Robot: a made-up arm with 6 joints. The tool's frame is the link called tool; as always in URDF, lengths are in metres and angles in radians. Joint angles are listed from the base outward.
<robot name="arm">
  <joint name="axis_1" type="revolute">
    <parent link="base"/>
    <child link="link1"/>
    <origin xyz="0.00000 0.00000 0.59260"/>
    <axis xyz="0 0 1"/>
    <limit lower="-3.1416" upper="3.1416"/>
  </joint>
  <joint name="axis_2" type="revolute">
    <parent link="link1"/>
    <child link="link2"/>
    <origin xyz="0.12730 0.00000 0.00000"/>
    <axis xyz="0 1 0"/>
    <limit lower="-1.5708" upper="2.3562"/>
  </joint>
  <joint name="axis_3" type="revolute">
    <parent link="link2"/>
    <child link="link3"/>
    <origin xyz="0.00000 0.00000 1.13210"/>
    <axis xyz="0 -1 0"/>
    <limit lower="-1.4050" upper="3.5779"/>
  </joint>
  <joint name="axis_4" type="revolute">
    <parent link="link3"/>
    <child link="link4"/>
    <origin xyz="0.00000 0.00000 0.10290"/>
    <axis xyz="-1 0 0"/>
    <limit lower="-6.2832" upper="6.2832"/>
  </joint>
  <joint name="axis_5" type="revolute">
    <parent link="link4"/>
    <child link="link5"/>
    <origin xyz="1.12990 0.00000 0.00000"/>
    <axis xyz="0 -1 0"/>
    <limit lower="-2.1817" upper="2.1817"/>
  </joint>
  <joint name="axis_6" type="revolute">
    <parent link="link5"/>
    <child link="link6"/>
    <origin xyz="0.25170 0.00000 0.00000"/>
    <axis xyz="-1 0 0"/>
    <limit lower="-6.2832" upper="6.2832"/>
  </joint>
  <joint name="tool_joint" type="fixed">
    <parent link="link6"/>
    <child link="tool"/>
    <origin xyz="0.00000 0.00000 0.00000"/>
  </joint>
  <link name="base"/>
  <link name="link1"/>
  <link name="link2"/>
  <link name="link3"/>
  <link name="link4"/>
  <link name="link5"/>
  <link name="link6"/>
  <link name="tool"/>
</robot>
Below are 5 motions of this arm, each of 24 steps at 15 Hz.
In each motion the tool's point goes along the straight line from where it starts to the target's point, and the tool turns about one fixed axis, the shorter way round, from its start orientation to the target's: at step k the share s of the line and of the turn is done. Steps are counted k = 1, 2, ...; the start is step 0. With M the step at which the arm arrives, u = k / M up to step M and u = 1 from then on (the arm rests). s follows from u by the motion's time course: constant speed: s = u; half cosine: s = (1 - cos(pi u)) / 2; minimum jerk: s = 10 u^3 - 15 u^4 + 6 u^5.
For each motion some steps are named. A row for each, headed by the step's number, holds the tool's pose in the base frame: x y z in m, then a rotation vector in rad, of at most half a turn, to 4 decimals.
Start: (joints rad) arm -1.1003 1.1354 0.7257 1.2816 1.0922 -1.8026
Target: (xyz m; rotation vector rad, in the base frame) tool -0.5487 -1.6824 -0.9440 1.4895 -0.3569 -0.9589
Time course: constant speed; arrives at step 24
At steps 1, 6, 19, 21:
1: 1.1866 -1.9954 0.6570 0.7576 -0.0874 -0.0954
6: 0.8093 -1.9274 0.3090 0.9242 -0.1450 -0.2764
19: -0.1715 -1.7505 -0.5959 1.3384 -0.2973 -0.7642
21: -0.3224 -1.7232 -0.7352 1.3994 -0.3211 -0.8416

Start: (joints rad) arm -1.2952 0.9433 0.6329 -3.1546 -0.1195 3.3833
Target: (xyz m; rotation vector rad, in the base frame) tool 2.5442 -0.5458 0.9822 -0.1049 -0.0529 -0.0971
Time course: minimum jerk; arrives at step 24
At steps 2, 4, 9, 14, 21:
2: 0.6618 -2.2988 0.9625 -0.0722 0.3080 -1.2589
4: 0.7194 -2.2453 0.9631 -0.0737 0.2966 -1.2235
9: 1.1729 -1.8229 0.9678 -0.0839 0.2080 -0.9441
14: 1.8884 -1.1565 0.9753 -0.0966 0.0706 -0.5026
21: 2.5138 -0.5741 0.9819 -0.1046 -0.0472 -0.1159

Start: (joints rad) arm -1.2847 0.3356 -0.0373 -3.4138 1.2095 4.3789
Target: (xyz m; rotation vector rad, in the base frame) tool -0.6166 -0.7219 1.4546 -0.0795 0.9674 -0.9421
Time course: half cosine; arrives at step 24
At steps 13, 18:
13: -0.1271 -1.0635 1.3014 0.0332 1.1467 -0.5605
18: -0.4517 -0.8370 1.4030 -0.0414 1.0316 -0.8153

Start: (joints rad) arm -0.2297 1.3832 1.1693 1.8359 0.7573 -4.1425
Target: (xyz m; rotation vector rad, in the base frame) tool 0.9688 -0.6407 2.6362 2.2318 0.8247 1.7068
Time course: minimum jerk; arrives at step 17
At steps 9, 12, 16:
9: 1.6529 -0.5401 1.7218 2.4129 0.8574 0.8489
12: 1.2077 -0.6056 2.3169 2.3221 0.8455 1.4086
16: 0.9717 -0.6403 2.6324 2.2331 0.8250 1.7033

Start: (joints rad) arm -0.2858 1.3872 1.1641 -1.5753 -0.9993 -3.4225
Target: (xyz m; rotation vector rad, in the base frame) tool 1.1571 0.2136 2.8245 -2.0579 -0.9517 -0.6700
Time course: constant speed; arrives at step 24
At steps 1, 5, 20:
1: 2.4022 -0.4714 0.7123 -1.1391 -0.3274 0.6640
5: 2.1857 -0.3522 1.0796 -1.3311 -0.4425 0.4653
20: 1.3736 0.0945 2.4572 -1.9349 -0.8512 -0.4036

